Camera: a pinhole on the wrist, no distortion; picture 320 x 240 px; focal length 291.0 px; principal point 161.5 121.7 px. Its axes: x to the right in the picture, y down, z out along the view. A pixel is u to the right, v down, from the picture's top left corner.
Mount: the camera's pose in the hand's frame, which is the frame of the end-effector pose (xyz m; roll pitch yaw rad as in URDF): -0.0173 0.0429 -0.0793 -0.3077 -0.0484 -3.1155
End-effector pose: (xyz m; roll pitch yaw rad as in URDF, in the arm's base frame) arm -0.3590 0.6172 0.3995 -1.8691 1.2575 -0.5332
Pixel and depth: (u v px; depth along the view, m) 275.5 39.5 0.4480
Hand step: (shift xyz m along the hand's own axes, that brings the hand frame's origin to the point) -0.1696 0.0238 0.3939
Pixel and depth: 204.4 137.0 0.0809
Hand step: -0.0248 0.0141 -0.0030
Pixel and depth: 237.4 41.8 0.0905
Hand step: -0.0362 0.0387 0.0155
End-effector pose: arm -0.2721 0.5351 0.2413 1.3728 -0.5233 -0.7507
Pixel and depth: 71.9 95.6 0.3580
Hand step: 0.1118 -0.0316 0.2659
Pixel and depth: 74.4 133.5 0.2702
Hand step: 0.0782 -0.0469 0.1707
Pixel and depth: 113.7 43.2 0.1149
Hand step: 0.0074 0.0383 0.0385
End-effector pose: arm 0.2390 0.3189 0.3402 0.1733 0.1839 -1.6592
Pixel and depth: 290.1 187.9 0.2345
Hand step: -0.1076 -0.0814 0.1328
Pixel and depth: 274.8 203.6 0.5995
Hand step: -0.2163 -0.3048 0.4516
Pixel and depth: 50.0 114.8 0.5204
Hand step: 0.2098 -0.0971 0.4102
